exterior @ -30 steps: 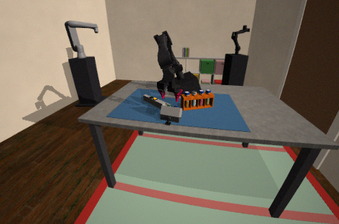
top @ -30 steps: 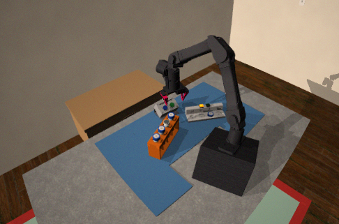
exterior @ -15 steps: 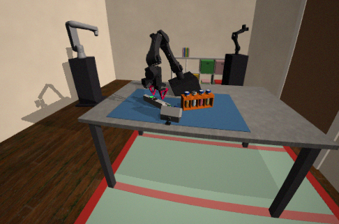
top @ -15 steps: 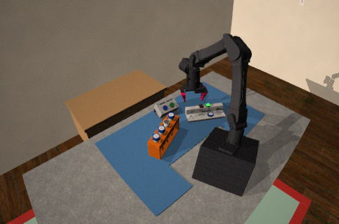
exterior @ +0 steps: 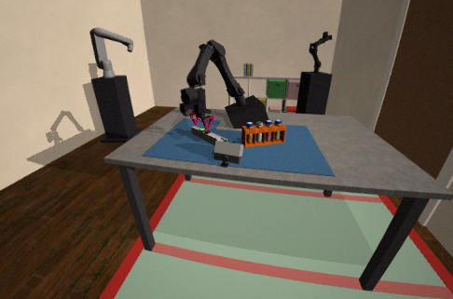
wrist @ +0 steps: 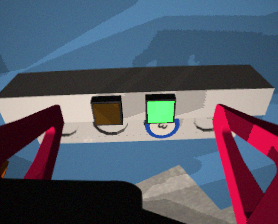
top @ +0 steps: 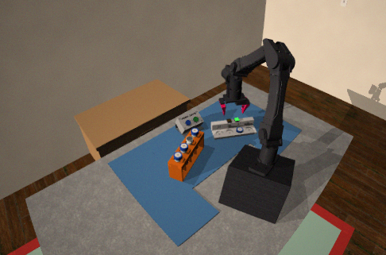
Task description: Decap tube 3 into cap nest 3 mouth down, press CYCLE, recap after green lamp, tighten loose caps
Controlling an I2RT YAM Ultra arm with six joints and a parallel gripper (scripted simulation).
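My hand is 7 cm above the blue cap, 6 cm past it and 3 cm to the right of it. Round my hand: grey key desk: 16 cm ahead, 15 cm to the left, 3 cm below; green ready key: 14 cm ahead, 13 cm to the left, 2 cm below; blue cycle key: 17 cm to the left, 15 cm ahead, 2 cm below.
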